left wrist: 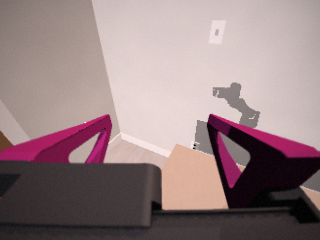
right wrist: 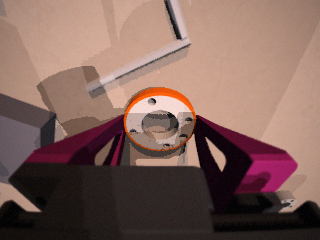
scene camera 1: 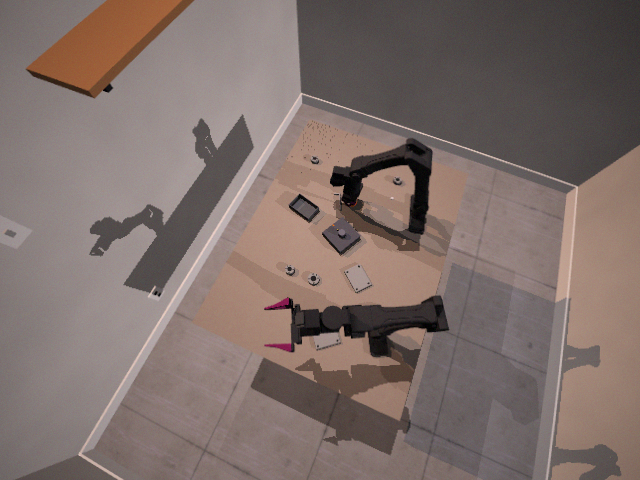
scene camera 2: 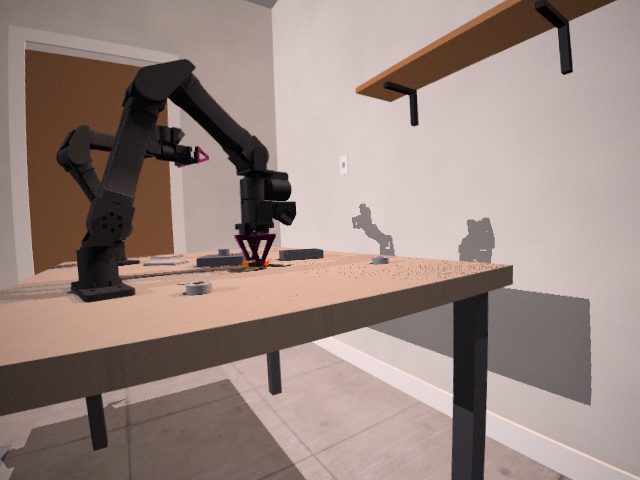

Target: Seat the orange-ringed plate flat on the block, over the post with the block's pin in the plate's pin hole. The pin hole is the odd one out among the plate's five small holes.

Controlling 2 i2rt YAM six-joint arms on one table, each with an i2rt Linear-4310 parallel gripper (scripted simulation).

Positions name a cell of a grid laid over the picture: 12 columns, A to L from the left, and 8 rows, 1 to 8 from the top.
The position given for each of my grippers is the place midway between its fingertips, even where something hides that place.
Observation:
I see my left gripper (left wrist: F4), my right gripper (scene camera 2: E5) and a dark block (scene camera 1: G4).
My right gripper shows as well in the right wrist view (right wrist: G5). The left wrist view misses the dark block: it is out of frame.

